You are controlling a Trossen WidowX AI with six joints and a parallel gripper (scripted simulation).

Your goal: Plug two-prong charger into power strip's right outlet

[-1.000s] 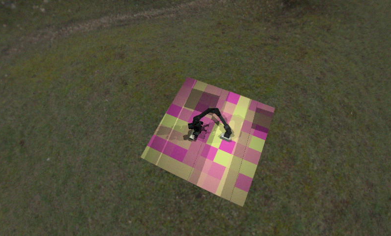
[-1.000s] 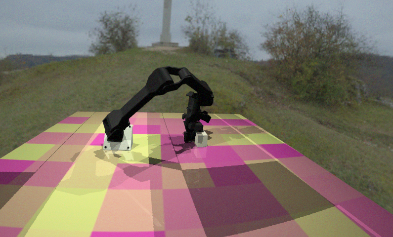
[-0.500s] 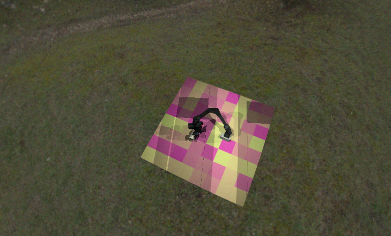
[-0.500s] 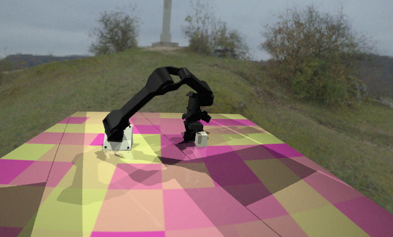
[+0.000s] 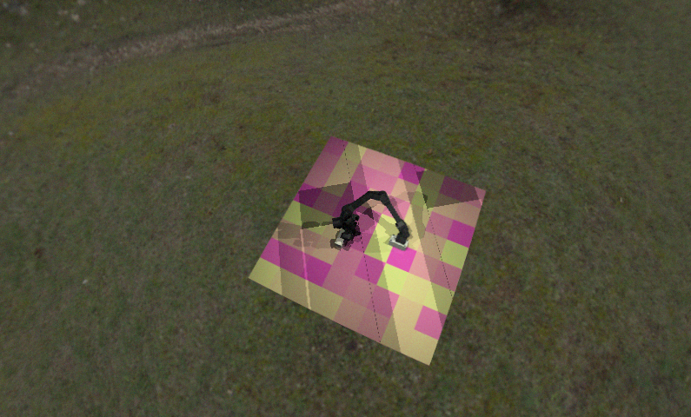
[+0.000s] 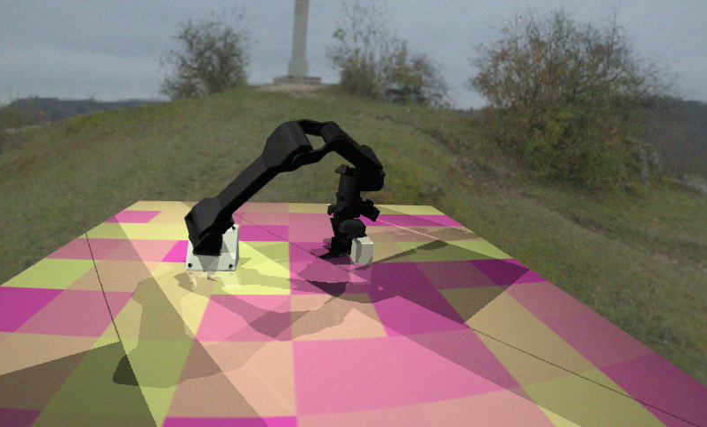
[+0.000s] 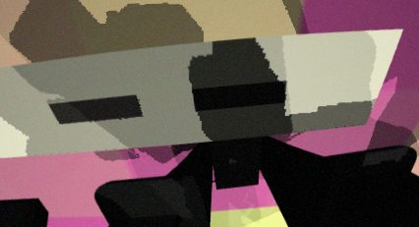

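Now: the dark charger 2 cm ahead of my gripper tip and 1 cm above it.
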